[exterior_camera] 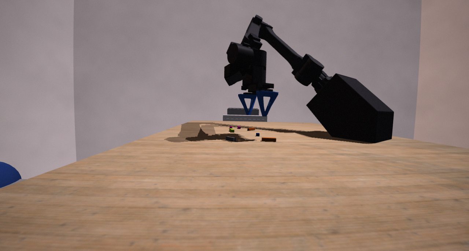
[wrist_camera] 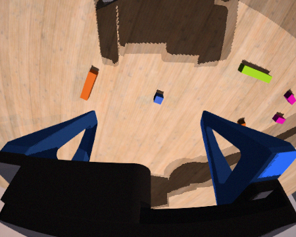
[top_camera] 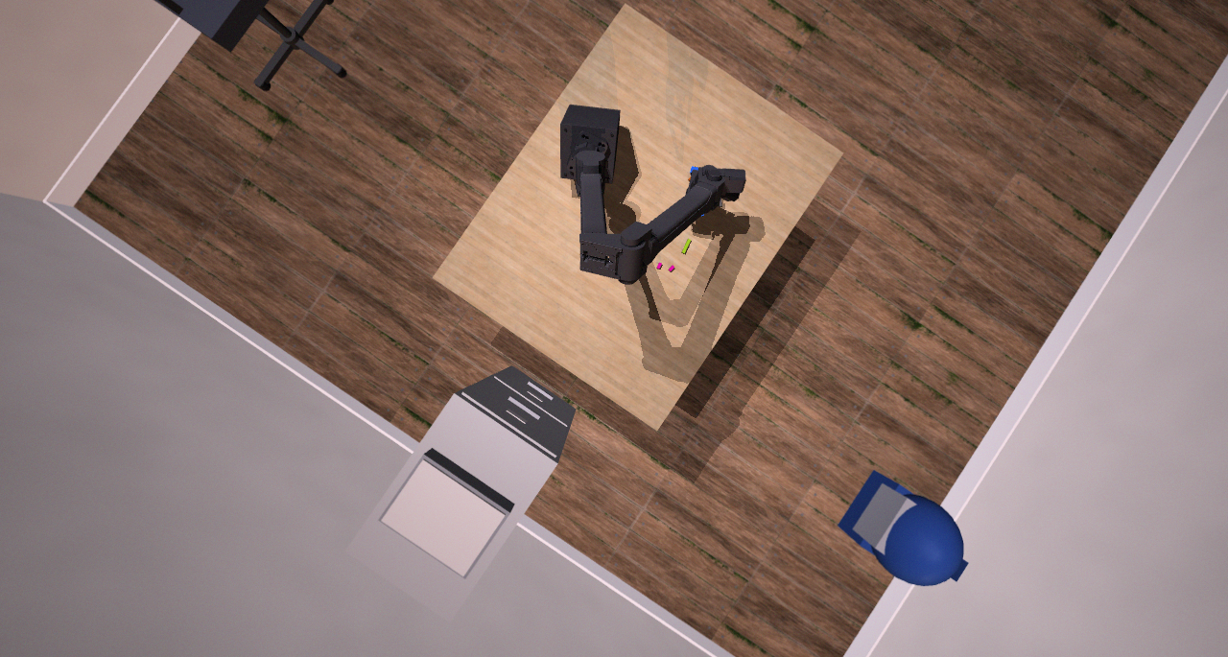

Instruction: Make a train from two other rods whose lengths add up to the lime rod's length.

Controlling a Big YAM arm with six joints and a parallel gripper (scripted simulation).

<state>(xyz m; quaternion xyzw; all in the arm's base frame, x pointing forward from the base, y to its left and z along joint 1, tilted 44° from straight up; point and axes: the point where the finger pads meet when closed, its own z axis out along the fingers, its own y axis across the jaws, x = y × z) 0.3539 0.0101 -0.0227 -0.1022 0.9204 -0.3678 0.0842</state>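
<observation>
My gripper is now 70 mm above the blue rod, 20 mm past it and 10 mm to the left of it. The rest, counted from my hand: grey rod (100 mm ahead, 70 mm below, 40 mm to the left); then lime rod (130 mm to the right, 70 mm below, 40 mm ahead).
</observation>
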